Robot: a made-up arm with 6 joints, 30 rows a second.
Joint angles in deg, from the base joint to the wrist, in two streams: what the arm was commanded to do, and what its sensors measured. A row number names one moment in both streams.
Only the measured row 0 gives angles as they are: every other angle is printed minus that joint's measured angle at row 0.
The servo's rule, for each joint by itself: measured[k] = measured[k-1] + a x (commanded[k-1-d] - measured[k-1]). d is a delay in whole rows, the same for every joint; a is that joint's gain. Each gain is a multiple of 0.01, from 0.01 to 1. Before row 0 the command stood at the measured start. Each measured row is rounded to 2 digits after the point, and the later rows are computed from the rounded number. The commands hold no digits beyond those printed.
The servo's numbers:
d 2
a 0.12 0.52 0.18 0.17 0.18 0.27
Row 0, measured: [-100.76, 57.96, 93.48, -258.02, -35.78, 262.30]
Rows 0 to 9, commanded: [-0.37, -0.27, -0.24, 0.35, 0.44, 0.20]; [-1.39, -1.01, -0.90, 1.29, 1.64, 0.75]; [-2.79, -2.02, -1.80, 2.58, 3.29, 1.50]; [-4.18, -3.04, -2.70, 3.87, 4.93, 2.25]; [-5.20, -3.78, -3.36, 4.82, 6.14, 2.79]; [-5.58, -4.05, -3.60, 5.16, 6.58, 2.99]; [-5.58, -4.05, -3.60, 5.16, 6.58, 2.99]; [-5.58, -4.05, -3.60, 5.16, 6.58, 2.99]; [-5.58, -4.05, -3.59, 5.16, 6.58, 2.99]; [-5.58, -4.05, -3.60, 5.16, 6.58, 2.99]
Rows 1 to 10, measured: [0.00, 0.00, 0.00, 0.00, 0.00, 0.00]; [0.00, 0.00, 0.00, 0.00, 0.00, 0.00]; [-0.04, -0.14, -0.04, 0.06, 0.08, 0.05]; [-0.20, -0.59, -0.19, 0.27, 0.36, 0.24]; [-0.51, -1.33, -0.48, 0.66, 0.89, 0.58]; [-0.95, -2.22, -0.88, 1.21, 1.62, 1.03]; [-1.46, -3.03, -1.33, 1.82, 2.43, 1.51]; [-1.95, -3.56, -1.74, 2.39, 3.18, 1.91]; [-2.39, -3.81, -2.07, 2.86, 3.79, 2.20]; [-2.77, -3.93, -2.35, 3.25, 4.29, 2.41]
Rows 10 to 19, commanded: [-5.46, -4.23, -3.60, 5.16, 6.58, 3.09]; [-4.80, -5.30, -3.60, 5.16, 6.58, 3.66]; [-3.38, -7.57, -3.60, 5.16, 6.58, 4.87]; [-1.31, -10.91, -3.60, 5.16, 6.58, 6.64]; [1.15, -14.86, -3.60, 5.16, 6.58, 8.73]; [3.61, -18.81, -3.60, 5.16, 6.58, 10.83]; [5.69, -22.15, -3.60, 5.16, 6.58, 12.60]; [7.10, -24.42, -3.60, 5.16, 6.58, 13.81]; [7.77, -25.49, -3.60, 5.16, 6.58, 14.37]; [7.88, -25.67, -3.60, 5.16, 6.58, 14.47]
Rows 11 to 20, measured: [-3.11, -3.99, -2.57, 3.57, 4.70, 2.57]; [-3.41, -4.02, -2.76, 3.84, 5.04, 2.68]; [-3.66, -4.13, -2.91, 4.06, 5.32, 2.79]; [-3.80, -4.74, -3.03, 4.25, 5.55, 3.02]; [-3.75, -6.21, -3.13, 4.40, 5.74, 3.52]; [-3.46, -8.65, -3.21, 4.53, 5.89, 4.36]; [-2.91, -11.88, -3.28, 4.64, 6.01, 5.54]; [-2.13, -15.48, -3.34, 4.73, 6.11, 6.97]; [-1.19, -18.95, -3.39, 4.80, 6.19, 8.49]; [-0.20, -21.79, -3.43, 4.86, 6.26, 9.93]
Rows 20 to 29, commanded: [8.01, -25.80, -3.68, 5.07, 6.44, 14.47]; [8.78, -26.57, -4.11, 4.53, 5.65, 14.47]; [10.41, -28.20, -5.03, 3.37, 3.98, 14.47]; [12.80, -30.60, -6.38, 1.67, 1.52, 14.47]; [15.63, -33.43, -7.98, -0.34, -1.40, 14.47]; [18.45, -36.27, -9.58, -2.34, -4.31, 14.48]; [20.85, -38.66, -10.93, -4.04, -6.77, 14.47]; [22.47, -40.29, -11.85, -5.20, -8.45, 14.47]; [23.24, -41.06, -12.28, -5.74, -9.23, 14.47]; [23.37, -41.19, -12.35, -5.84, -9.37, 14.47]
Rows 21 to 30, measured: [0.76, -23.71, -3.46, 4.91, 6.32, 11.13]; [1.61, -24.73, -3.49, 4.95, 6.37, 12.03]; [2.38, -25.29, -3.52, 4.97, 6.38, 12.69]; [3.15, -25.96, -3.63, 4.90, 6.25, 13.17]; [4.02, -27.12, -3.88, 4.64, 5.84, 13.52]; [5.07, -28.93, -4.33, 4.14, 5.06, 13.78]; [6.34, -31.27, -4.99, 3.38, 3.90, 13.97]; [7.79, -33.87, -5.82, 2.41, 2.42, 14.11]; [9.36, -36.36, -6.74, 1.31, 0.77, 14.21]; [10.93, -38.40, -7.66, 0.20, -0.89, 14.28]
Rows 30 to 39, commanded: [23.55, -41.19, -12.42, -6.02, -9.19, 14.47]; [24.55, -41.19, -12.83, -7.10, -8.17, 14.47]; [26.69, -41.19, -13.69, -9.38, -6.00, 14.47]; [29.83, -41.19, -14.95, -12.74, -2.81, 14.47]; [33.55, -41.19, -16.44, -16.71, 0.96, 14.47]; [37.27, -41.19, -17.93, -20.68, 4.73, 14.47]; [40.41, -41.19, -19.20, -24.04, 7.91, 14.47]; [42.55, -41.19, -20.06, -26.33, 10.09, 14.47]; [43.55, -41.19, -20.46, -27.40, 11.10, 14.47]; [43.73, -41.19, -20.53, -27.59, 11.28, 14.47]
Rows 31 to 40, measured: [12.41, -39.78, -8.49, -0.81, -2.39, 14.33]; [13.73, -40.51, -9.18, -1.67, -3.65, 14.37]; [14.91, -40.86, -9.76, -2.41, -4.65, 14.40]; [16.07, -41.03, -10.31, -3.21, -5.28, 14.42]; [17.34, -41.11, -10.92, -4.26, -5.41, 14.43]; [18.84, -41.15, -11.65, -5.70, -4.94, 14.44]; [20.61, -41.17, -12.51, -7.57, -3.88, 14.45]; [22.61, -41.18, -13.49, -9.80, -2.33, 14.46]; [24.75, -41.19, -14.52, -12.22, -0.49, 14.46]; [26.89, -41.19, -15.52, -14.62, 1.41, 14.46]
